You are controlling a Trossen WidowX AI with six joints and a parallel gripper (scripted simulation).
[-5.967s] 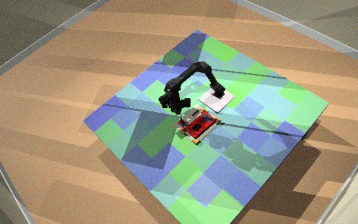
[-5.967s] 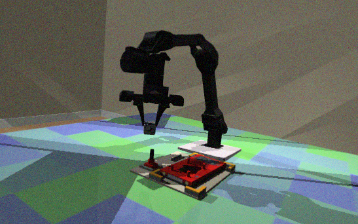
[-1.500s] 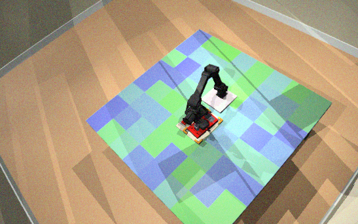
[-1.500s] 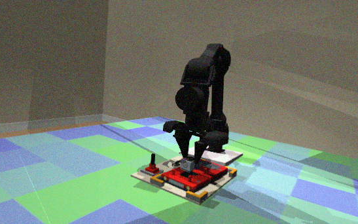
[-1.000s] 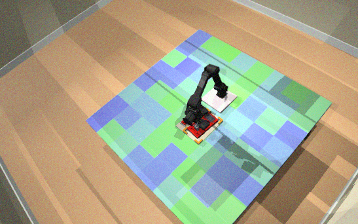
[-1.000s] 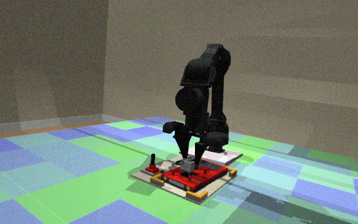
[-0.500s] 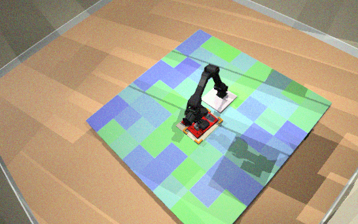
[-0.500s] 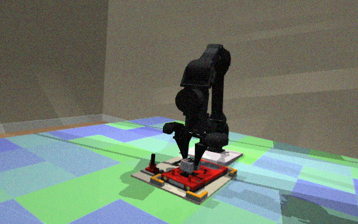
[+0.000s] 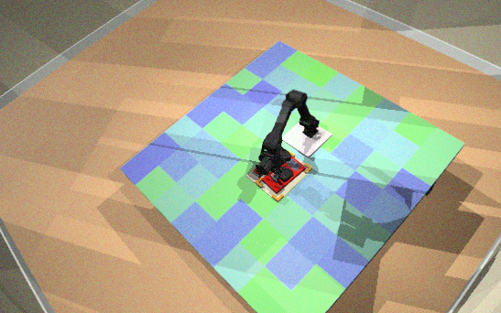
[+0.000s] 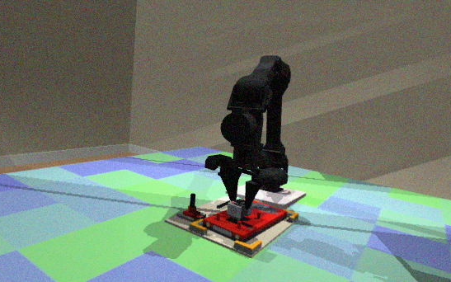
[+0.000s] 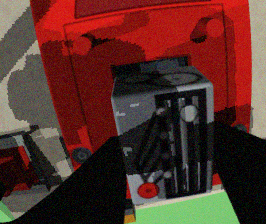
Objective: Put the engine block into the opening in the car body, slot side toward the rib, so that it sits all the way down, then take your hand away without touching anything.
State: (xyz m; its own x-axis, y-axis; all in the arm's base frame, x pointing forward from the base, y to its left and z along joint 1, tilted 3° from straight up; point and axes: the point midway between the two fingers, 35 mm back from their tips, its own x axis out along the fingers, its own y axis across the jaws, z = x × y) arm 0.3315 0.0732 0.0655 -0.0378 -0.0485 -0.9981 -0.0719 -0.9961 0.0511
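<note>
Right now my gripper tip is 10 mm above the grey engine block.
</note>
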